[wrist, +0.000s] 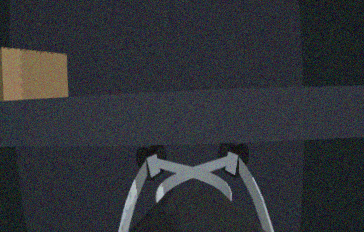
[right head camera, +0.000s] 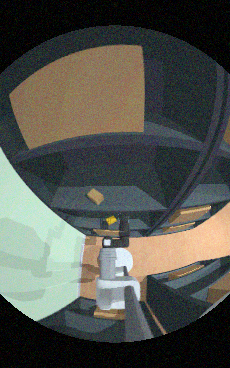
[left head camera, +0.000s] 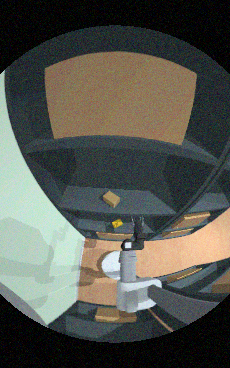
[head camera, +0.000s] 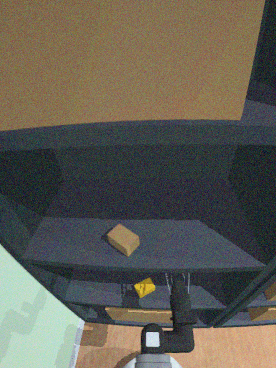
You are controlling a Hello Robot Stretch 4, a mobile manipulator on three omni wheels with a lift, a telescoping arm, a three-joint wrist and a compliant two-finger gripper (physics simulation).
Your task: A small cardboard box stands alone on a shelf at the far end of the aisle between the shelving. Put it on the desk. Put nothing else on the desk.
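Note:
A small cardboard box (head camera: 123,240) (left head camera: 111,199) (right head camera: 95,196) stands alone, turned at an angle, on a dark shelf board (head camera: 175,240). In the wrist view, part of the box (wrist: 37,74) shows at the left edge, above the shelf's front edge (wrist: 200,116). My gripper (head camera: 178,276) (left head camera: 137,218) (right head camera: 123,217) (wrist: 192,151) is open and empty. Its fingertips are to the right of the box and appear lower, by the front edge of its shelf. The desk does not show in these views.
A yellow item (head camera: 145,287) (left head camera: 117,224) (right head camera: 111,220) lies on the lower shelf, left of the gripper. A large cardboard box (head camera: 120,60) (left head camera: 120,97) (right head camera: 90,95) stands on the shelf above. A pale green wall (head camera: 30,300) is at the left. More shelving with boxes stands at the right.

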